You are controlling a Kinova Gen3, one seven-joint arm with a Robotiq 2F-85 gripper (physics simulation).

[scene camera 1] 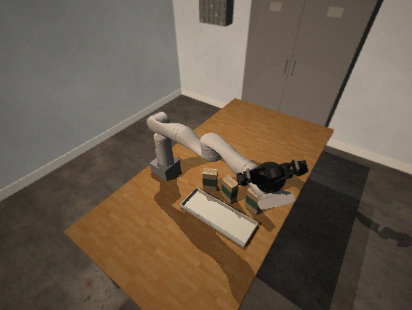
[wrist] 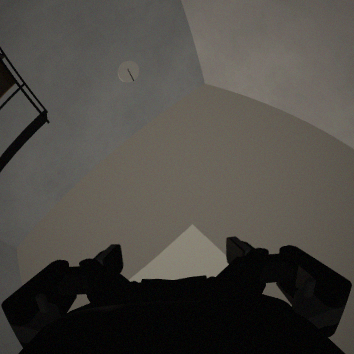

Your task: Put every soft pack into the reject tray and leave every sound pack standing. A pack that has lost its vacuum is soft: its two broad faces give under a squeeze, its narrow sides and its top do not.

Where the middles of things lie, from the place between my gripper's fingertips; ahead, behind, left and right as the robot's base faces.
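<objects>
Measured from the reject tray (scene camera 1: 238, 227), my gripper is now well above it, a long way past it and well to the right of it.
</objects>
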